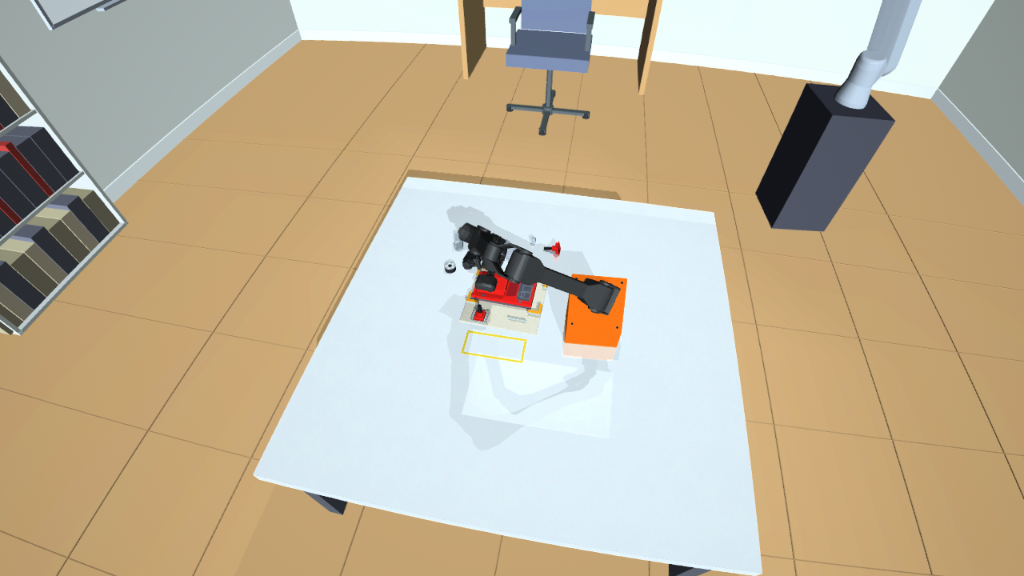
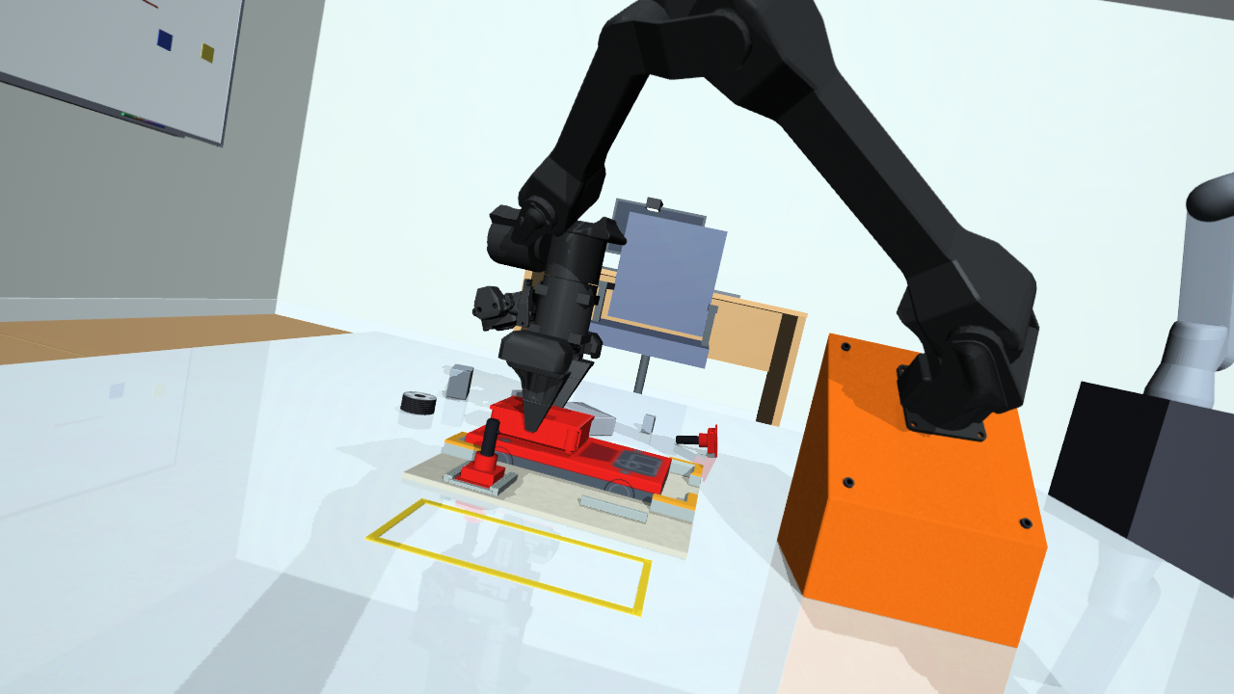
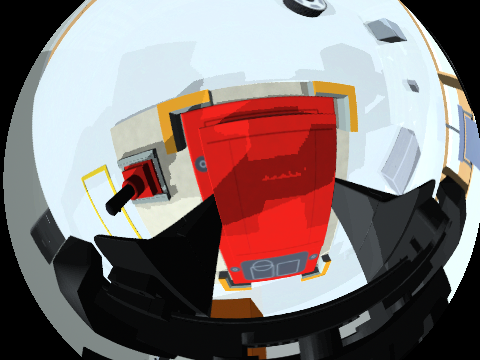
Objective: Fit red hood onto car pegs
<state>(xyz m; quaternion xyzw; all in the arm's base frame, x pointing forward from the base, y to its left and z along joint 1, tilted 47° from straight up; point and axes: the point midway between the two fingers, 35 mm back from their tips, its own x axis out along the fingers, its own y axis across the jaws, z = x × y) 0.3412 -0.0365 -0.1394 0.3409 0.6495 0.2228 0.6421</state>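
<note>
The red hood lies 10 mm above my gripper tip. The rest, counted from my gripper tip: grey engine block (10 mm to the left, 10 mm below); then jig (40 mm behind, 30 mm to the left, 30 mm below).
</note>
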